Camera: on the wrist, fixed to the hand. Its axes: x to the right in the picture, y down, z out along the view.
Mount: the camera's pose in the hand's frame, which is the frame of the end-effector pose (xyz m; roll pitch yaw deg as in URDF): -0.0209 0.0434 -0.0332 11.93 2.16 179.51
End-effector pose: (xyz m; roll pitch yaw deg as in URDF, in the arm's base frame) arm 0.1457 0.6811 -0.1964 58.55 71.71 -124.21
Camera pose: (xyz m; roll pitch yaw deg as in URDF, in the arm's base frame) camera 0.1810 0.6424 -0.1704 -40.53 -70.89 49.37
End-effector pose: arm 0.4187 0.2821 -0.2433 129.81 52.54 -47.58
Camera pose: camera 0.4377 0.2580 -0.1935 -116.02 -54.28 130.12
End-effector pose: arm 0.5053 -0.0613 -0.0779 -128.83 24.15 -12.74
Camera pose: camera 0.4698 -0.1077 -0.0812 139.85 -25.11 169.46
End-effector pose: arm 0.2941 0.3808 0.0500 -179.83 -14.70 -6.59
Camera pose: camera 0.2607 0.3409 0.0767 -168.11 12.54 173.92
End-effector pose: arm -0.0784 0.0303 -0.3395 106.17 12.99 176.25
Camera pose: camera -0.0708 0.0100 -0.2852 -93.76 -14.05 -5.75
